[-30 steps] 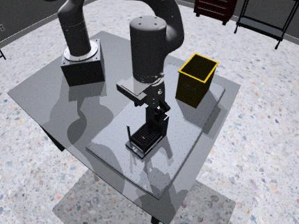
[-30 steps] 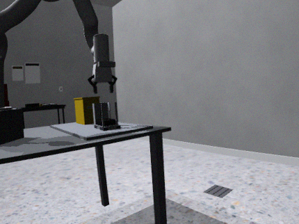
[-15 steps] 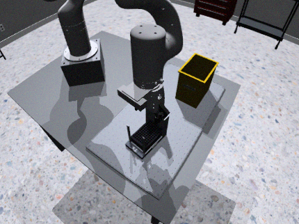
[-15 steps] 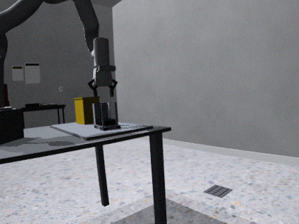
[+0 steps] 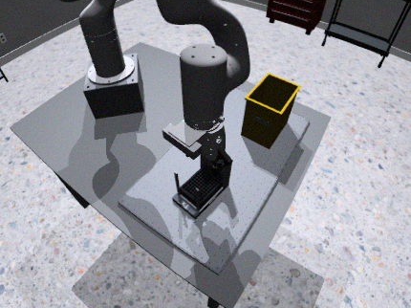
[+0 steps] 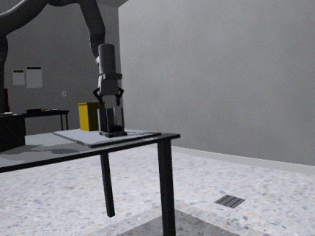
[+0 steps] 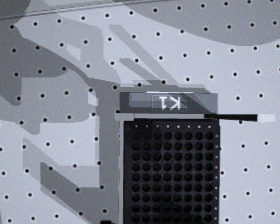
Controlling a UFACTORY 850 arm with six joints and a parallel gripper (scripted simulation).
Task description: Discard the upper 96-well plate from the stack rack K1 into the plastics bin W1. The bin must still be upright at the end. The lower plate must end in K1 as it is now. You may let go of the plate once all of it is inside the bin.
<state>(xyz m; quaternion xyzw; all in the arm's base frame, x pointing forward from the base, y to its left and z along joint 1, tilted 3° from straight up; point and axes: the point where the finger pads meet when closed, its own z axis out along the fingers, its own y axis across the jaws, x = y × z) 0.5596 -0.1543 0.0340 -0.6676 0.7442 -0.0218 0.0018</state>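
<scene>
Right now the black 96-well plate is 12 cm below my hand. Round my hand: plastics bin W1: 36 cm to the left, 7 cm below, 4 cm ahead.
</scene>
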